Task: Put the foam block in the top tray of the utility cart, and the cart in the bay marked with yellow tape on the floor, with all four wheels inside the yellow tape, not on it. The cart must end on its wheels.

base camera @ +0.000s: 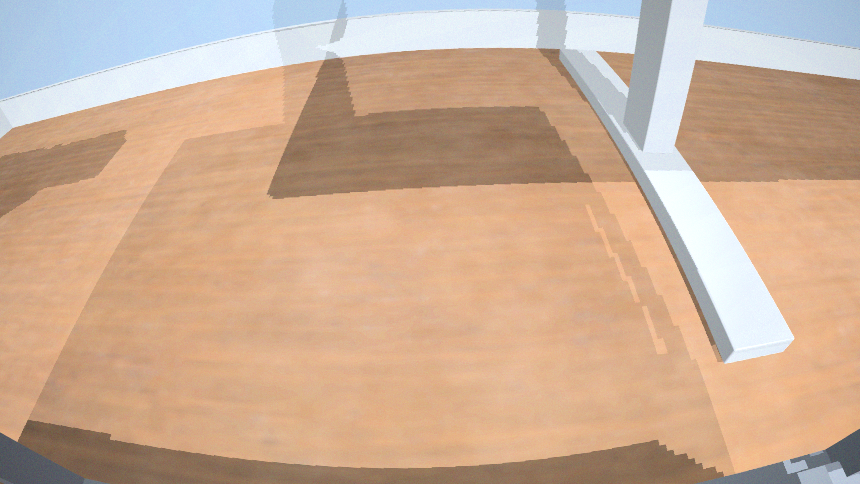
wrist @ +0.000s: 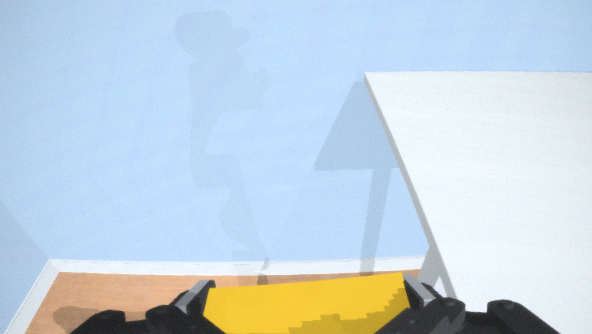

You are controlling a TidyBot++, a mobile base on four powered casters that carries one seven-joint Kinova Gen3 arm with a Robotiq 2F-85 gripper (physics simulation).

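A yellow foam block [wrist: 280,306] spans the gap between the fingertips at the bottom of the wrist view, its sides against the finger pads. My gripper [wrist: 305,297] stands wide and is shut on this block, with the floor and wall beyond it. The lower part of the block is cut off by the view's edge, and a stepped shadow lies on it. The utility cart and the yellow tape bay do not show in either view.
A white table [wrist: 510,175] stands at the right of the wrist view. Its white foot [base camera: 716,240] and upright leg [base camera: 665,90] are ahead on the right in the base camera view. A blue wall [wrist: 125,125] with white skirting [base camera: 457,28] runs across the back.
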